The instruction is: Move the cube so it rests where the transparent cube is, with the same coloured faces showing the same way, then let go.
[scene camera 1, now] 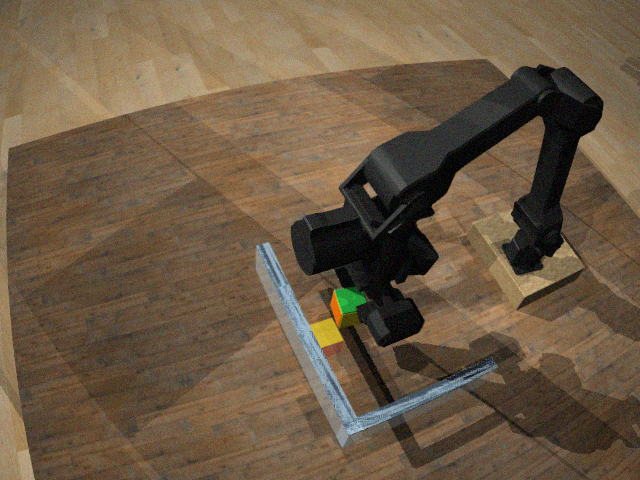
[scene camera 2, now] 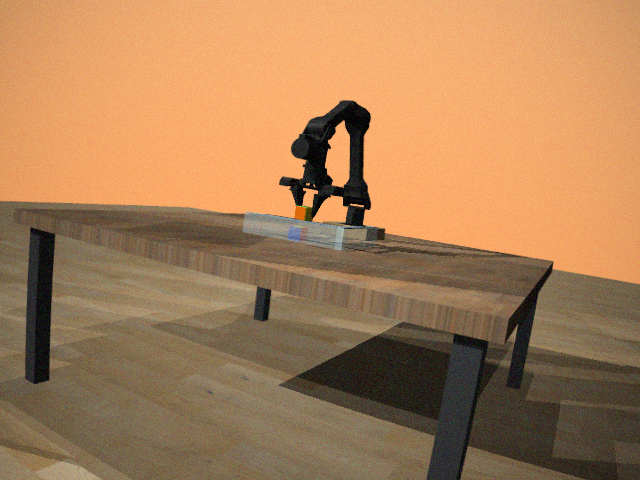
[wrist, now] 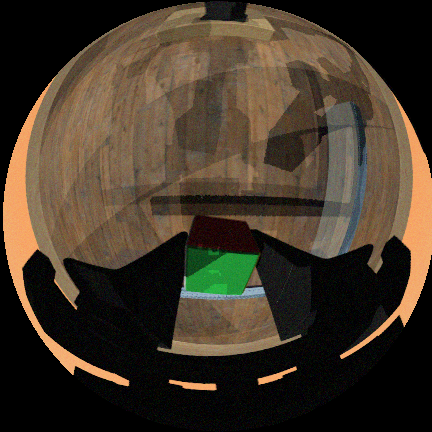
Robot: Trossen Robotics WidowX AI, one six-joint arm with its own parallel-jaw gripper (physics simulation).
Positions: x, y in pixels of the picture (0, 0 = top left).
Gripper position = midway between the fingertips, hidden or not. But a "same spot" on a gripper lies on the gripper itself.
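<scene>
You'd see my gripper in scene camera 1, in scene camera 2 and in the wrist view [218, 236]. On my gripper, [scene camera 2: 318, 199] and [scene camera 1: 361, 319] are the same spot.
</scene>
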